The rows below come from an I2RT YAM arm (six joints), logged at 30 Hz.
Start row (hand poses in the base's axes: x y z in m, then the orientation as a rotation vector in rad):
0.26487, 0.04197, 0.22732, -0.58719, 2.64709, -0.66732
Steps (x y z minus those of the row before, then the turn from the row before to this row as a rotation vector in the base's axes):
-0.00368, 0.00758, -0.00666, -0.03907, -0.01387, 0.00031
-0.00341, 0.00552, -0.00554, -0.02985, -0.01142, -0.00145
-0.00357, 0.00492, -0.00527, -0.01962, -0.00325, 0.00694
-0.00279, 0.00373, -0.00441, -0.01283, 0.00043, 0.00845
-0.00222, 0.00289, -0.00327, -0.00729, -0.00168, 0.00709
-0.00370, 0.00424, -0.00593, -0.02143, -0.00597, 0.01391
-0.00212, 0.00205, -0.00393, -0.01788, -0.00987, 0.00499
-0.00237, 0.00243, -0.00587, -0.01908, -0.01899, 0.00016
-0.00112, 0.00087, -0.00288, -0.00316, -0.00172, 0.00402
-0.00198, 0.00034, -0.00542, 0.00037, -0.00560, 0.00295
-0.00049, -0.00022, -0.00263, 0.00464, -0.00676, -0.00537
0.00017, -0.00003, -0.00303, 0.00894, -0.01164, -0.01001
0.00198, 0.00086, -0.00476, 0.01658, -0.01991, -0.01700
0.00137, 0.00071, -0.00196, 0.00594, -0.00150, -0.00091
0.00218, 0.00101, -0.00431, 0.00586, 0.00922, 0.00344
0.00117, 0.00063, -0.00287, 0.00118, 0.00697, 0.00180
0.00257, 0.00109, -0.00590, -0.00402, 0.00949, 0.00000
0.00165, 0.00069, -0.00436, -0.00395, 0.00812, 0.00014
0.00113, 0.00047, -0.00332, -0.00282, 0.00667, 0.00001
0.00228, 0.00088, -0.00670, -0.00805, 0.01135, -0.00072
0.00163, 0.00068, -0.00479, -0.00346, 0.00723, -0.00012
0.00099, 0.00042, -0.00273, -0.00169, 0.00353, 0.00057
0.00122, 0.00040, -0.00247, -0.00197, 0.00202, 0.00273
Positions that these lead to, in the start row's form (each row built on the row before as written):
0.26119, 0.04955, 0.22066, -0.59168, 2.62648, -0.72192
0.25778, 0.05507, 0.21512, -0.59238, 2.61014, -0.76394
0.25421, 0.05999, 0.20985, -0.60498, 2.59910, -0.78856
0.25142, 0.06372, 0.20544, -0.61949, 2.59208, -0.80312
0.24920, 0.06661, 0.20217, -0.62950, 2.58512, -0.81086
0.24550, 0.07085, 0.19624, -0.64961, 2.56707, -0.83579
0.24338, 0.07290, 0.19231, -0.65531, 2.55092, -0.85914
0.24101, 0.07533, 0.18644, -0.65001, 2.52874, -0.88650
0.23989, 0.07620, 0.18356, -0.65481, 2.52414, -0.88947
0.23791, 0.07654, 0.17814, -0.65487, 2.51770, -0.88858
0.23742, 0.07632, 0.17551, -0.64289, 2.51595, -0.88511
0.23759, 0.07629, 0.17248, -0.62109, 2.51350, -0.87814
0.23957, 0.07715, 0.16772, -0.58369, 2.50924, -0.86443
0.24094, 0.07786, 0.16576, -0.57980, 2.51007, -0.85715
0.24312, 0.07887, 0.16145, -0.58728, 2.51831, -0.84746
0.24429, 0.07950, 0.15858, -0.59303, 2.52400, -0.84464
0.24686, 0.08059, 0.15268, -0.59970, 2.53139, -0.84904
0.24851, 0.08128, 0.14832, -0.60576, 2.53749, -0.85343
0.24964, 0.08175, 0.14500, -0.61049, 2.54266, -0.85651
0.25192, 0.08263, 0.13830, -0.61866, 2.55091, -0.86632
0.25355, 0.08331, 0.13351, -0.62379, 2.55644, -0.87026
0.25454, 0.08373, 0.13078, -0.62707, 2.55880, -0.87198
0.25576, 0.08413, 0.12831, -0.63219, 2.55859, -0.87350

